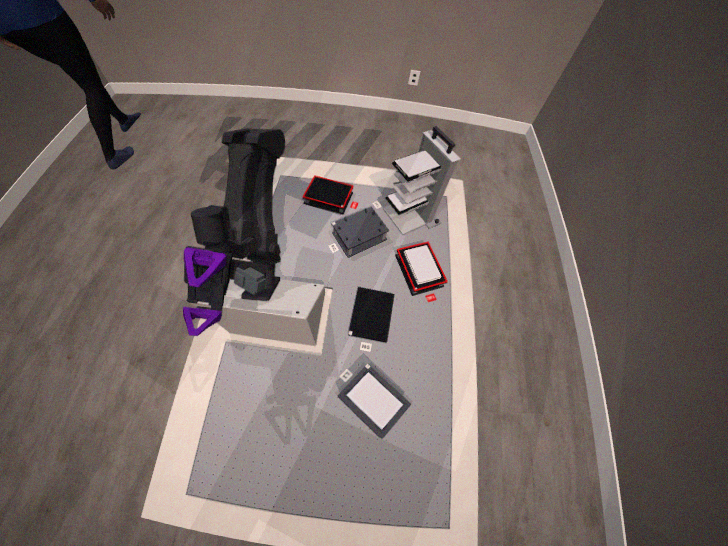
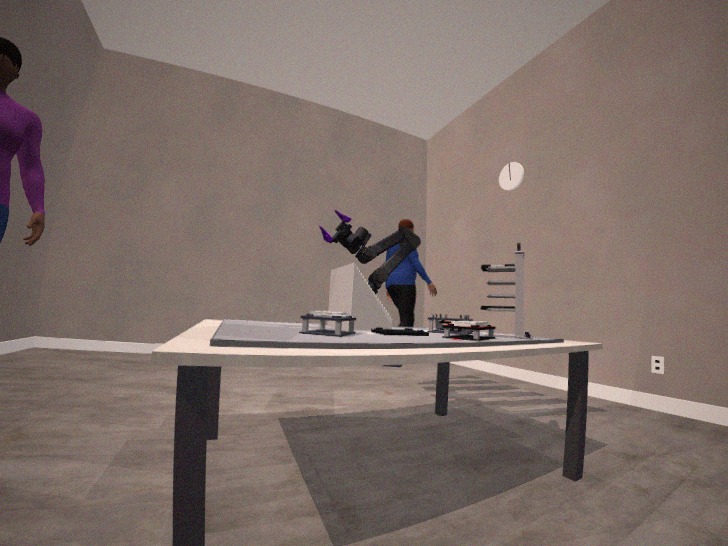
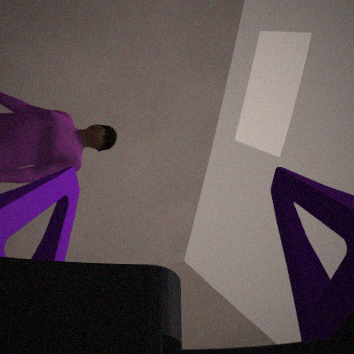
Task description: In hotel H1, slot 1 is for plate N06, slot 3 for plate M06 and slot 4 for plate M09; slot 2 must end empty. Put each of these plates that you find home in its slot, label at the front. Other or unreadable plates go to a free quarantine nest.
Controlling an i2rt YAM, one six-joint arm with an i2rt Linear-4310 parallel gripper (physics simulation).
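Frame: origin at the arm's base, x back, y right, z up, level; centimetres.
Where they show: gripper, fingertip midpoint: [image 1: 193, 312] [image 2: 327, 218] [image 3: 174, 177]; arm's base, link origin: [image 2: 360, 297].
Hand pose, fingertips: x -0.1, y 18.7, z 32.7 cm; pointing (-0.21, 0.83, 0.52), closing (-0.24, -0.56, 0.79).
Each offset is from my fingertips to the centre of the thing. "spot": to the spot under its first point.
Hotel H1 @(dx -46.8, dy -58.3, dz -28.1 cm) [image 1: 445, 176] [image 2: 519, 293] stands at the table's far right corner. A pale-topped plate [image 1: 417, 163] [image 2: 498, 267] is on its top shelf and another plate [image 1: 406, 201] [image 2: 497, 307] on its lowest shelf; the two middle shelves look empty. A white-topped plate @(dx -32.1, dy +9.3, dz -40.0 cm) [image 1: 374, 400] [image 2: 329, 313] lies on a grey nest. Another white-topped plate @(dx -48.3, dy -33.4, dz -41.0 cm) [image 1: 422, 263] lies on a red-rimmed nest. No plate label is readable. My gripper [image 1: 195, 296] [image 2: 328, 218] [image 3: 174, 177] is open and empty, raised above the base and away from the plates.
A red-rimmed nest @(dx -14.8, dy -64.1, dz -43.5 cm) [image 1: 328, 191] with a black top stands at the back. A dark grey nest @(dx -27.3, dy -46.6, dz -42.0 cm) [image 1: 359, 230] with small pegs stands beside the hotel. A low black pad @(spot: dx -31.6, dy -16.5, dz -44.6 cm) [image 1: 371, 314] lies mid-mat. My pale base block [image 1: 267, 323] stands at the table's left. Two people stand beyond the table.
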